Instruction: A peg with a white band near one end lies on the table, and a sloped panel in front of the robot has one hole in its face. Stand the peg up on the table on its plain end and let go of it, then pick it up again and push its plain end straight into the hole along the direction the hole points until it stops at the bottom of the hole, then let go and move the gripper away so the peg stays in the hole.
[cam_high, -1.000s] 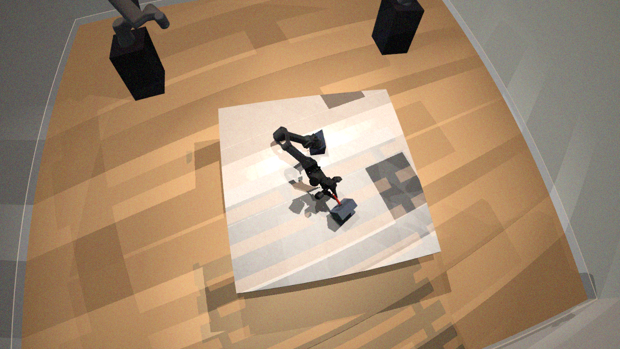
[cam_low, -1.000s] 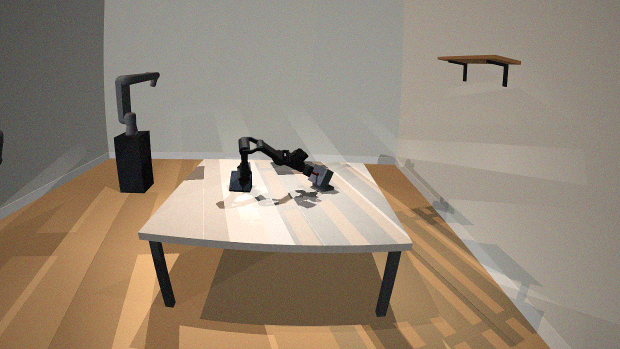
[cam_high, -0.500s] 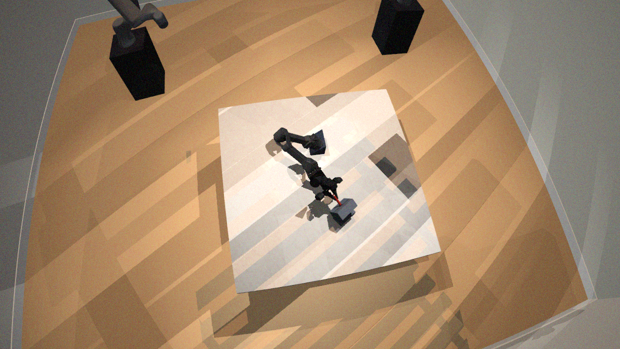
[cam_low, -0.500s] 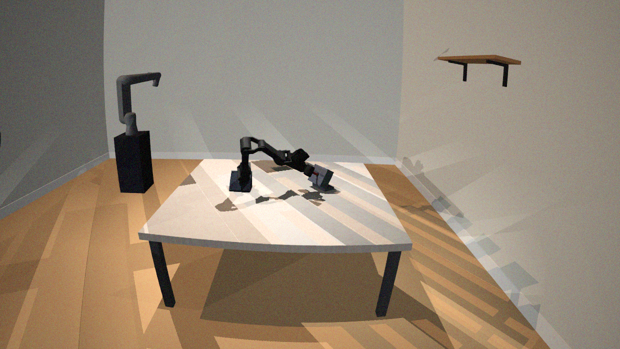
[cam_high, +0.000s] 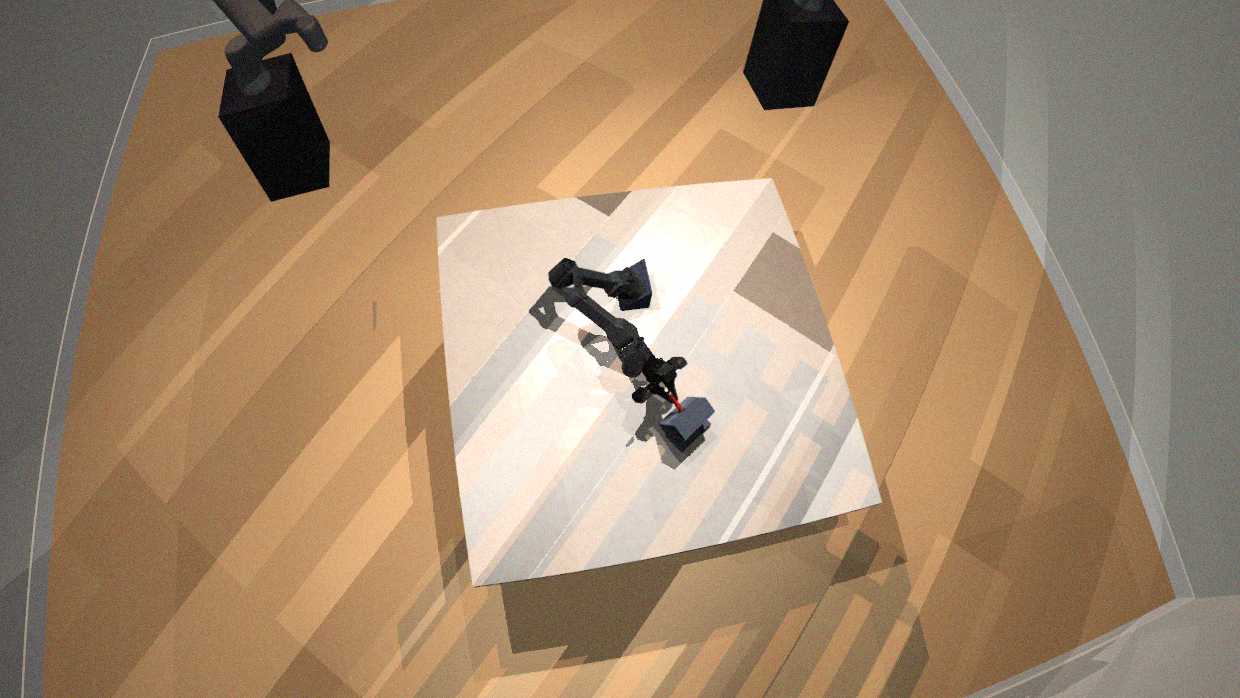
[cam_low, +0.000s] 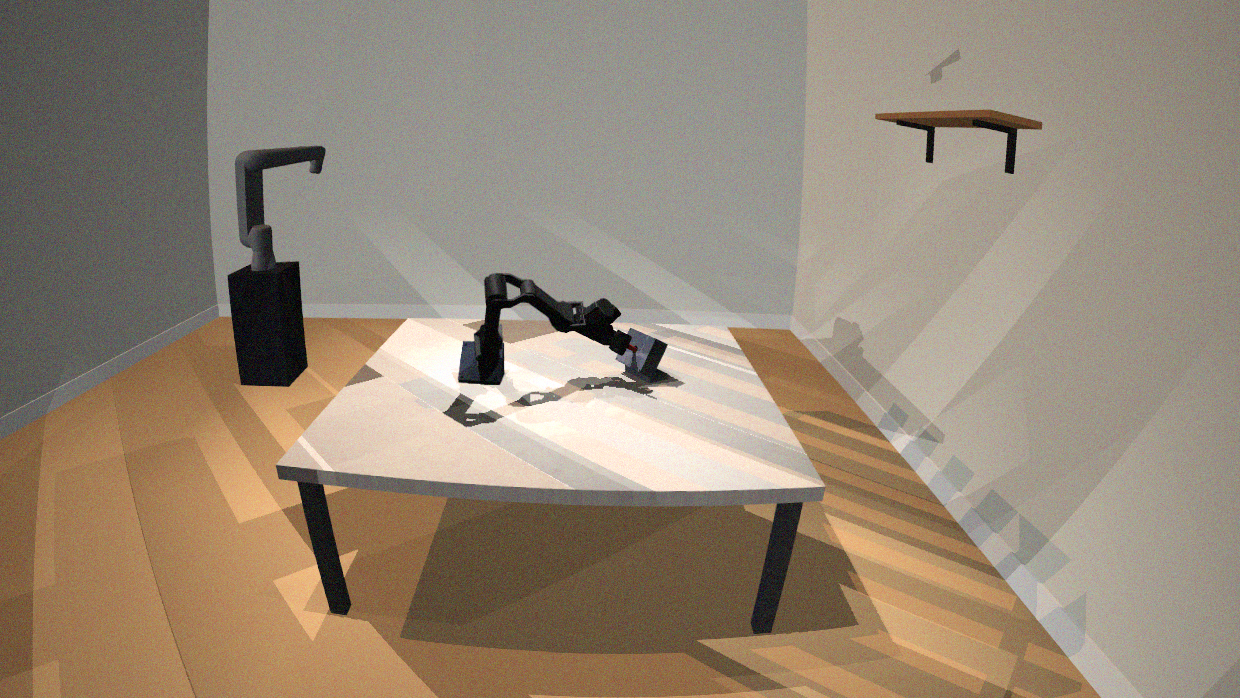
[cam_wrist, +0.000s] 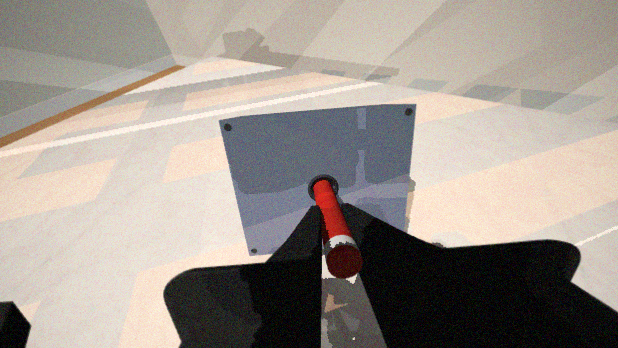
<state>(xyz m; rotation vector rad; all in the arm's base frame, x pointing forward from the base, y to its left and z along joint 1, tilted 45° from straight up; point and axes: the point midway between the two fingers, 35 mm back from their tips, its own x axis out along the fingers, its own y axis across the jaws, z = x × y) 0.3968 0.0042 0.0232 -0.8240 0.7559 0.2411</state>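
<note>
Now: the sloped panel 50 mm ahead of my gripper tip, 30 mm to the left of it and 30 mm below it. Also, from my gripper tip: red peg 10 mm to the right, 10 mm behind, 10 mm above.
</note>
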